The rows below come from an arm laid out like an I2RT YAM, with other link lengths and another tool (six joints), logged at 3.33 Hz.
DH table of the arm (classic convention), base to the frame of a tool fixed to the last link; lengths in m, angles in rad. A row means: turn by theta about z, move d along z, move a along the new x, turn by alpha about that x. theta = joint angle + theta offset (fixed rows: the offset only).
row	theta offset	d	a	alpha
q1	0	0.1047	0.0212	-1.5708
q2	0	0	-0.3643	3.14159
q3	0.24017	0	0.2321	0
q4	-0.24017	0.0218	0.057	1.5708
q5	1.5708	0.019	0	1.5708
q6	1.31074	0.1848	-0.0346	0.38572
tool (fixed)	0	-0.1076	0	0
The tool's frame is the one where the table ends.
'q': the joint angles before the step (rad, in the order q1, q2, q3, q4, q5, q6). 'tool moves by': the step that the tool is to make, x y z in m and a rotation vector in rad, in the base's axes. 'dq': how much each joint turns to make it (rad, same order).
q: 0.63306, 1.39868, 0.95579, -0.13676, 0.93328, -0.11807
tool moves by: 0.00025, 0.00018, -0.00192, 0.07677, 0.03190, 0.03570
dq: -0.02709, 0.00000, 0.00001, -0.02099, -0.09728, 0.05112
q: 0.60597, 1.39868, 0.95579, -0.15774, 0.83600, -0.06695
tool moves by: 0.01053, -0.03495, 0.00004, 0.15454, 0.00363, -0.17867
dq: -0.10947, -0.00038, 0.00000, -0.08317, -0.02440, 0.21860
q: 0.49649, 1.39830, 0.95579, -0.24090, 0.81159, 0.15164
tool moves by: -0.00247, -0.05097, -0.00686, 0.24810, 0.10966, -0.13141
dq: -0.21059, -0.02289, -0.00002, -0.15104, -0.24225, 0.18881
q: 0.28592, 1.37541, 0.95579, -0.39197, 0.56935, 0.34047
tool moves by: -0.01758, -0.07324, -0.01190, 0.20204, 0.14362, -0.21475
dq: -0.31242, -0.01755, -0.00039, -0.16518, -0.23002, 0.07096
